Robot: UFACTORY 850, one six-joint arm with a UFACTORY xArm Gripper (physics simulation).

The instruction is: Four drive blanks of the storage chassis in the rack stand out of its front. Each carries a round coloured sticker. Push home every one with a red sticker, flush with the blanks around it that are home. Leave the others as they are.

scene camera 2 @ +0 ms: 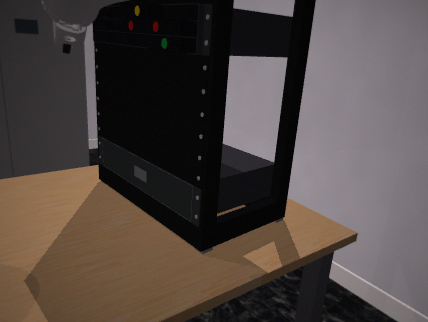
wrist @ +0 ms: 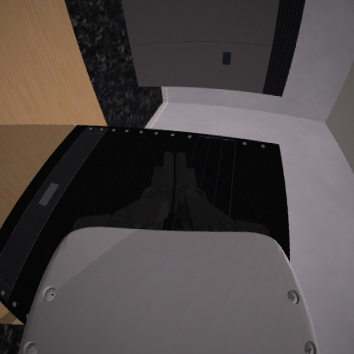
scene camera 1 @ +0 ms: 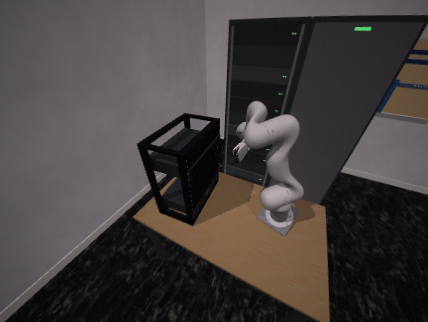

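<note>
The storage chassis [scene camera 2: 182, 22] [wrist: 210, 150] sits near the top of the black rack [scene camera 1: 188, 200] [scene camera 2: 215, 125] [wrist: 285, 200]. In scene camera 2 its front shows a yellow sticker [scene camera 2: 137, 10] uppermost, a red sticker [scene camera 2: 131, 25] and another red sticker [scene camera 2: 155, 26] side by side below it, and a green sticker [scene camera 2: 164, 43] lowest. The blanks are too dark to tell how far each stands out. My gripper [scene camera 1: 233, 161] [scene camera 2: 66, 48] [wrist: 173, 166] is shut and empty, in front of the rack and apart from it. The stickers cannot be made out in the wrist view.
The rack stands on the wooden table [scene camera 1: 240, 250] [scene camera 2: 65, 270] [wrist: 40, 60]. A grey-fronted unit [scene camera 2: 165, 187] [wrist: 50, 200] fills the rack's bottom. A tall cabinet [scene camera 1: 345, 100] stands behind the arm. A wall [scene camera 1: 100, 75] [scene camera 2: 375, 125] runs behind the rack.
</note>
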